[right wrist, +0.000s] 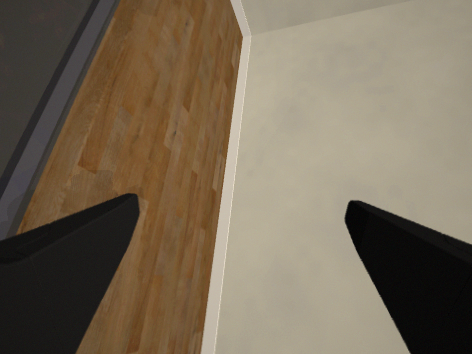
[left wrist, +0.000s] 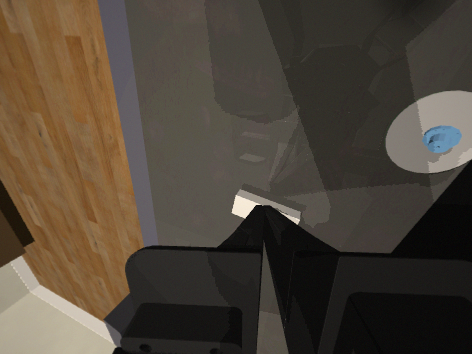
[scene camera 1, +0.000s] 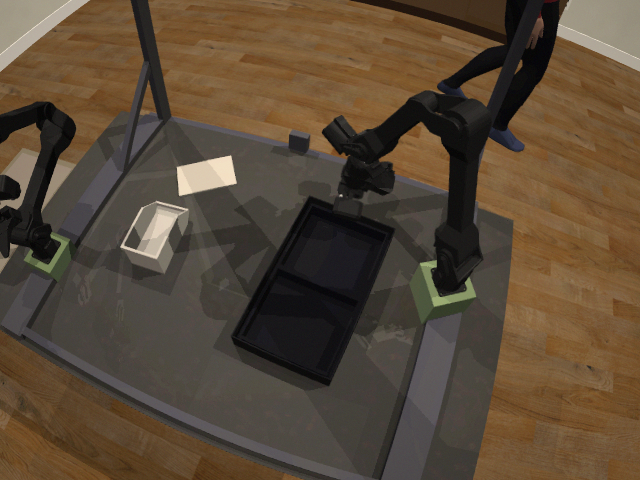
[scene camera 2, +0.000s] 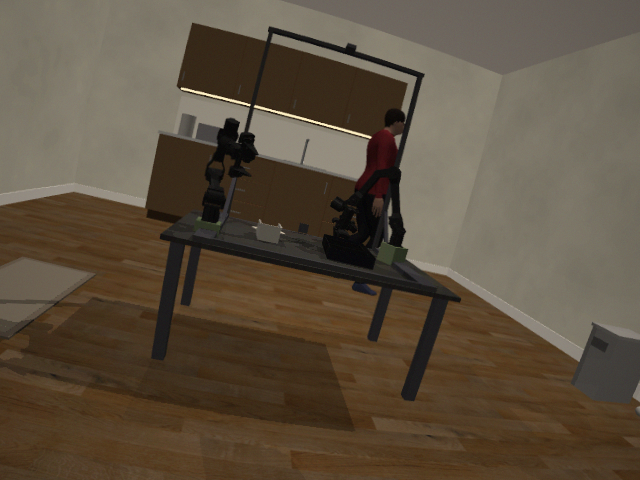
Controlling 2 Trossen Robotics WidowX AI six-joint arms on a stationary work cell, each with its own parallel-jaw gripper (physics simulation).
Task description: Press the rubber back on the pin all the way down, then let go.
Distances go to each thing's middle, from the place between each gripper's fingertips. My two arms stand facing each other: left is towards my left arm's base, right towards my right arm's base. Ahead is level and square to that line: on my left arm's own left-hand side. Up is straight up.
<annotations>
The pin (left wrist: 403, 143) is 80 mm ahead of my left hand, 40 mm to the left of it and 10 mm below it. Round my left hand: white open box (scene camera 1: 151, 241): 430 mm to the right, 180 mm ahead, 20 mm above; black two-compartment tray (scene camera 1: 302, 315): 260 mm ahead, 50 mm to the right, 10 mm above.
I see my right gripper 280 mm above the white open box, 250 mm past it and 190 mm to the right of it. Also, from my right hand: black two-compartment tray 570 mm to the left, 290 mm below, 160 mm behind; pin 660 mm to the left, 350 mm behind, 310 mm below.
</annotations>
